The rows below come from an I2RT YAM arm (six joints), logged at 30 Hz.
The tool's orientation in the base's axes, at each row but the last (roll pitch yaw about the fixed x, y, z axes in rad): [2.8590, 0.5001, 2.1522]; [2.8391, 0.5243, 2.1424]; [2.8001, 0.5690, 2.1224]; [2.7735, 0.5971, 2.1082]
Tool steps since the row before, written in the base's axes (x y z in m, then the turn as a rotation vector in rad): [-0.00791, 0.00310, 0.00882, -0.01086, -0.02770, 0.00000]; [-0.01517, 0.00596, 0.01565, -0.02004, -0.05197, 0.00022]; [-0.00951, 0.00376, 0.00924, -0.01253, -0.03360, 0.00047]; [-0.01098, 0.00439, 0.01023, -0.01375, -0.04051, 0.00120]
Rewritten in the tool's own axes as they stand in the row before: [0.00186, -0.00163, -0.01199, -0.01508, -0.02562, 0.00114]; [0.00361, -0.00309, -0.02209, -0.02856, -0.04777, 0.00213]; [0.00192, -0.00169, -0.01354, -0.01883, -0.03049, 0.00135]; [0.00202, -0.00176, -0.01541, -0.02363, -0.03563, 0.00192]
